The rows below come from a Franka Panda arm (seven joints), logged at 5 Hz.
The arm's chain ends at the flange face. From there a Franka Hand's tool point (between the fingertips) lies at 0.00 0.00 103.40 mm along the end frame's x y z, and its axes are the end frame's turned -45 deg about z.
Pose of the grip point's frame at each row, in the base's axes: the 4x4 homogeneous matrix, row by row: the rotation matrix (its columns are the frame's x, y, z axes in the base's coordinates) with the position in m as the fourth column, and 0 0 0 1 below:
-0.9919, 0.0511, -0.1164, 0.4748; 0.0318, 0.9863, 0.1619, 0.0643; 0.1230, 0.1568, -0.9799, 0.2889; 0, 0, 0, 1
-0.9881, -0.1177, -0.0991, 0.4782; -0.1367, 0.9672, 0.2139, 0.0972; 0.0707, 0.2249, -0.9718, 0.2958; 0, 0, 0, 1
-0.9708, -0.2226, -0.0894, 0.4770; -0.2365, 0.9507, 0.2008, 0.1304; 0.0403, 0.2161, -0.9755, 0.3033; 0, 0, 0, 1
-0.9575, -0.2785, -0.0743, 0.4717; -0.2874, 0.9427, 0.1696, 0.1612; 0.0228, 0.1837, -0.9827, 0.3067; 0, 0, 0, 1
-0.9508, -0.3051, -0.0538, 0.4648; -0.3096, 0.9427, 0.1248, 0.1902; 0.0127, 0.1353, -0.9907, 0.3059; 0, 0, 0, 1
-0.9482, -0.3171, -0.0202, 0.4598; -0.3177, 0.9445, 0.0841, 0.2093; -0.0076, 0.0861, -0.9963, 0.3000; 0, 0, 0, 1
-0.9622, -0.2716, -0.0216, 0.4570; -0.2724, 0.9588, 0.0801, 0.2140; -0.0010, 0.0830, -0.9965, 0.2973; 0, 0, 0, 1
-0.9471, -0.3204, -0.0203, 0.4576; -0.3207, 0.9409, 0.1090, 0.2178; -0.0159, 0.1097, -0.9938, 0.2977; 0, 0, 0, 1
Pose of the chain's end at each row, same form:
-0.6652, 0.7375, -0.1164, 0.4868; 0.7199, 0.6749, 0.1619, 0.0476; 0.1978, 0.0239, -0.9799, 0.3902; 0, 0, 0, 1
-0.7819, 0.6155, -0.0991, 0.4884; 0.5873, 0.7806, 0.2139, 0.0751; 0.2090, 0.1090, -0.9718, 0.3963; 0, 0, 0, 1
-0.8439, 0.5291, -0.0894, 0.4862; 0.5050, 0.8395, 0.2008, 0.1096; 0.1813, 0.1243, -0.9755, 0.4042; 0, 0, 0, 1
-0.8740, 0.4801, -0.0743, 0.4794; 0.4634, 0.8698, 0.1696, 0.1437; 0.1460, 0.1138, -0.9827, 0.4083; 0, 0, 0, 1
-0.8881, 0.4566, -0.0538, 0.4704; 0.4477, 0.8855, 0.1248, 0.1773; 0.1047, 0.0867, -0.9907, 0.4083; 0, 0, 0, 1
-0.8947, 0.4463, -0.0202, 0.4619; 0.4432, 0.8925, 0.0841, 0.2006; 0.0555, 0.0663, -0.9963, 0.4030; 0, 0, 0, 1
-0.8724, 0.4883, -0.0216, 0.4592; 0.4854, 0.8706, 0.0801, 0.2057; 0.0580, 0.0594, -0.9965, 0.4003; 0, 0, 0, 1
-0.8963, 0.4431, -0.0203, 0.4597; 0.4385, 0.8921, 0.1090, 0.2065; 0.0663, 0.0888, -0.9938, 0.4005; 0, 0, 0, 1

